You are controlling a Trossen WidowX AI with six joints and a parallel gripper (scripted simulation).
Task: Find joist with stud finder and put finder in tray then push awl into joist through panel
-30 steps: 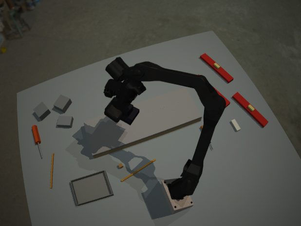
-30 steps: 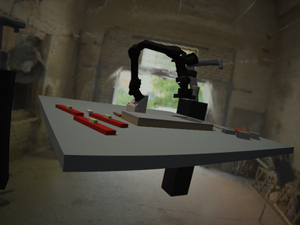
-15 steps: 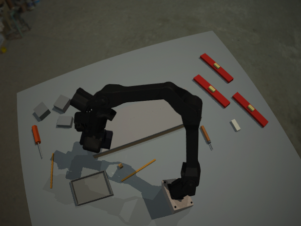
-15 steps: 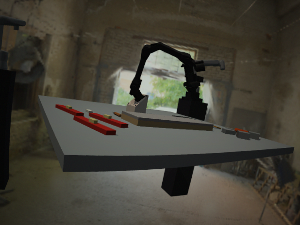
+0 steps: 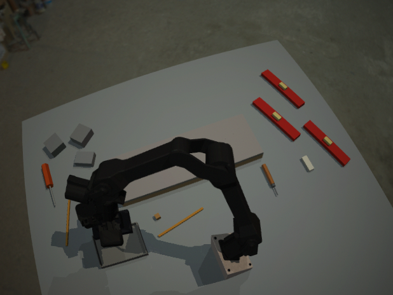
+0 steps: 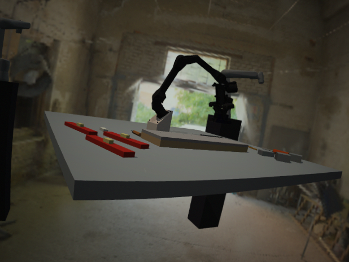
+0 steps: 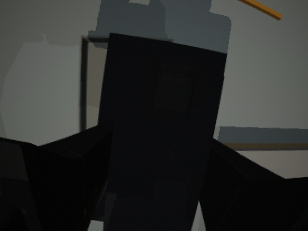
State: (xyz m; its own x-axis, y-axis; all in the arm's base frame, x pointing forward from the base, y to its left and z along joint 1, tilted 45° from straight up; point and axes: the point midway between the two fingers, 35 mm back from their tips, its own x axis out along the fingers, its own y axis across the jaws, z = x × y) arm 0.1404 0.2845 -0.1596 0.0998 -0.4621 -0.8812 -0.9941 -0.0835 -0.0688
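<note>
The grey tray is 130 mm below my gripper tip, 30 mm behind it and 10 mm to the left of it. The rest, counted from my gripper tip: square light 30 mm above, 20 mm to the left; stud finder 20 mm above, 10 mm to the left; small cube 140 mm to the right, 130 mm below, 40 mm ahead.
</note>
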